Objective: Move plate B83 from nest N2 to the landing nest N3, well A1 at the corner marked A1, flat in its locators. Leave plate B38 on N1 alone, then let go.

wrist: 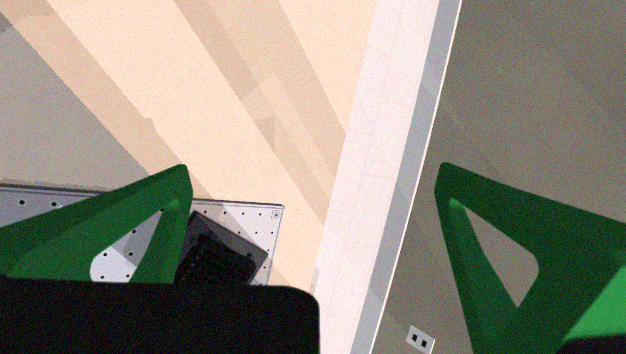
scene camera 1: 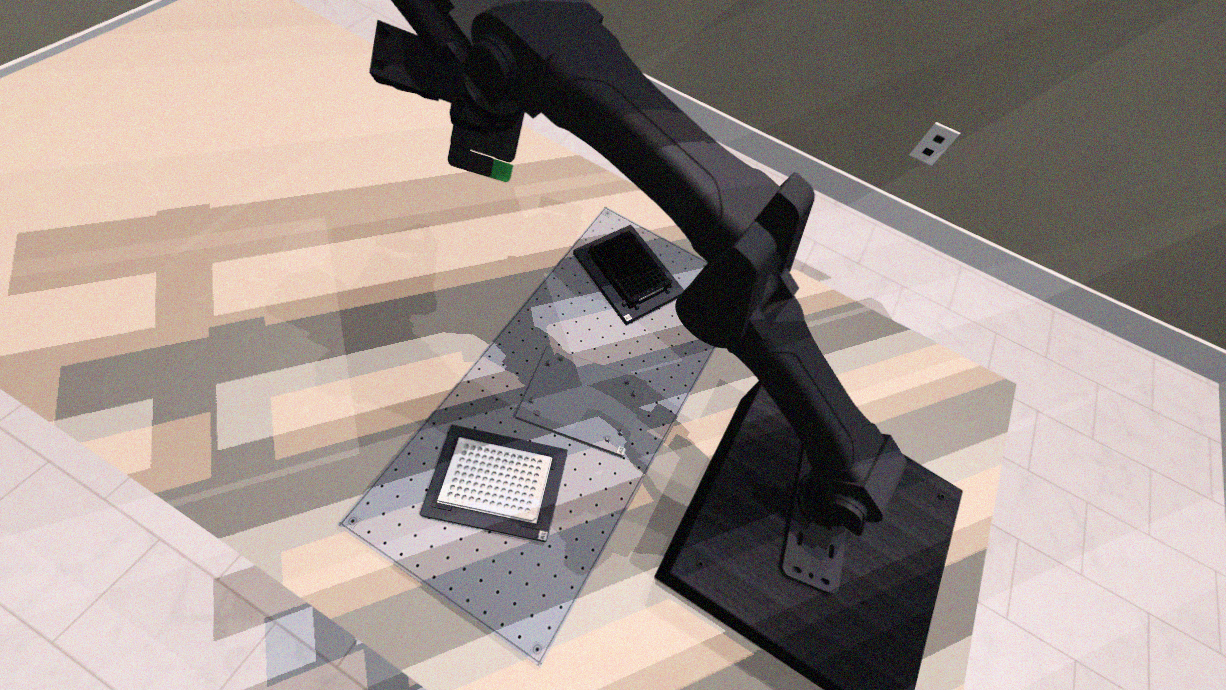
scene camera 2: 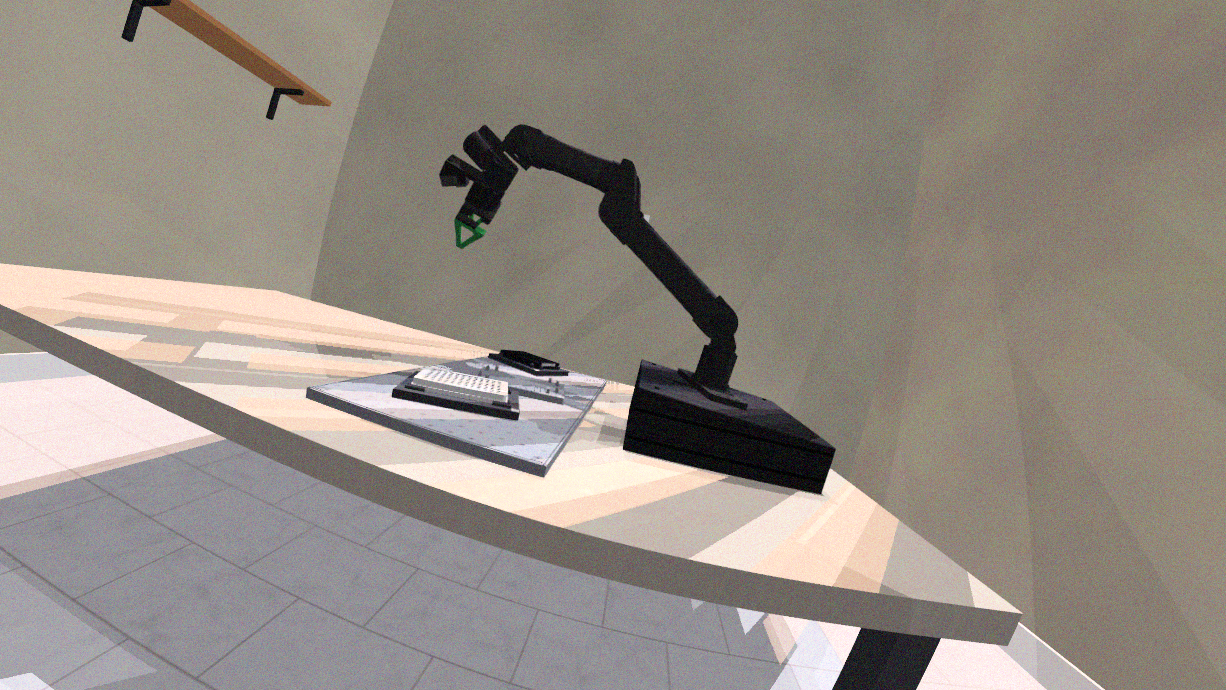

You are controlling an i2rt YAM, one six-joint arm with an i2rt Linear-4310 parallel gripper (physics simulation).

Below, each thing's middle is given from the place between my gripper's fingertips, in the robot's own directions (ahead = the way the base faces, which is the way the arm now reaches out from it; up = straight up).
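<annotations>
There is the grey nest with pegs (scene camera 1: 587,402), and my gripper is now 190 mm to the right of it, 220 mm past it and 260 mm above it.
</annotations>
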